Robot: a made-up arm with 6 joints.
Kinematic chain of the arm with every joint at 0, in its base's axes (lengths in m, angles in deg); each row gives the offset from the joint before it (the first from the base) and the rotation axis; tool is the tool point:
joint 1: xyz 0 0 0.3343 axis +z
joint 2: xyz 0 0 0 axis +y
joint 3: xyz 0 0 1.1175 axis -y
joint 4: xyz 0 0 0 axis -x
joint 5: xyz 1.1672 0 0 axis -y
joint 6: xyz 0 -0.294 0 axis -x
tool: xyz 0 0 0
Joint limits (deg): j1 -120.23..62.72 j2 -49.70..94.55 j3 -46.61..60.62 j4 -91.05..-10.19 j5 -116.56..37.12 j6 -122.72..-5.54
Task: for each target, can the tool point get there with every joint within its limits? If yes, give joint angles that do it. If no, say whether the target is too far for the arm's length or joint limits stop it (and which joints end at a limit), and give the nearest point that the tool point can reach.
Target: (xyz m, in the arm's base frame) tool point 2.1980 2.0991 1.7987
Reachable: no: too far | nearest point 1.4442 1.3792 1.2965 | short by 1.157 m
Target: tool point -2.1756 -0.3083 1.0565
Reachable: no: joint limits stop it (at a limit: joint 1, joint 4) | nearest point -0.9356 -1.0309 1.0565 | short by 1.435 m
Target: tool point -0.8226 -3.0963 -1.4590
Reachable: no: too far | nearest point -0.5151 -1.9388 -0.5416 | short by 1.509 m
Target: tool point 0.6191 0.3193 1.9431
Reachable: yes | joints 46.56 -20.06 17.10 -38.54 9.10 -101.46
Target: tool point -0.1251 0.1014 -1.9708
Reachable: no: joint limits stop it (at a limit: joint 1, joint 2, joint 4) | nearest point 0.2639 0.5235 -0.8361 | short by 1.272 m
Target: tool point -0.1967 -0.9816 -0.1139
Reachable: yes | joints -86.60 49.72 -27.46 -30.00 -62.39 -43.49
